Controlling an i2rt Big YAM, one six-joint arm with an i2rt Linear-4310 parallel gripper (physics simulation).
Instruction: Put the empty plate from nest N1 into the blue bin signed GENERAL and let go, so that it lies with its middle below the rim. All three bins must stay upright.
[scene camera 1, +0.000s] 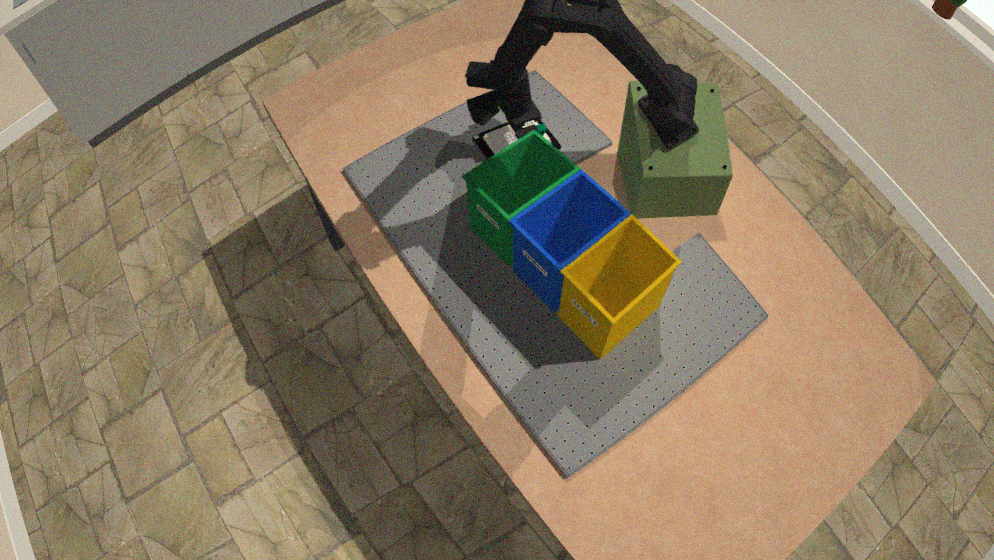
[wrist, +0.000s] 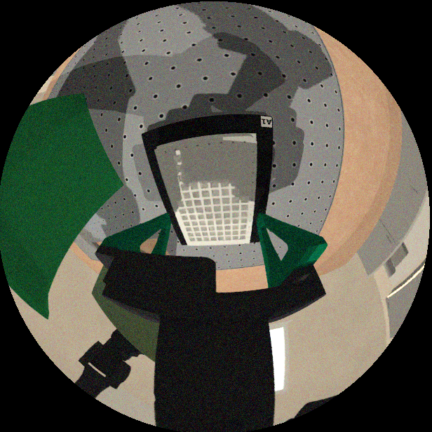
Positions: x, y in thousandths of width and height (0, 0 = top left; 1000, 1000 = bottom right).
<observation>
My gripper (scene camera 1: 526, 240) is 1.52 m from the lens. A green bin (scene camera 1: 508, 331) is 1.37 m from the lens.
</observation>
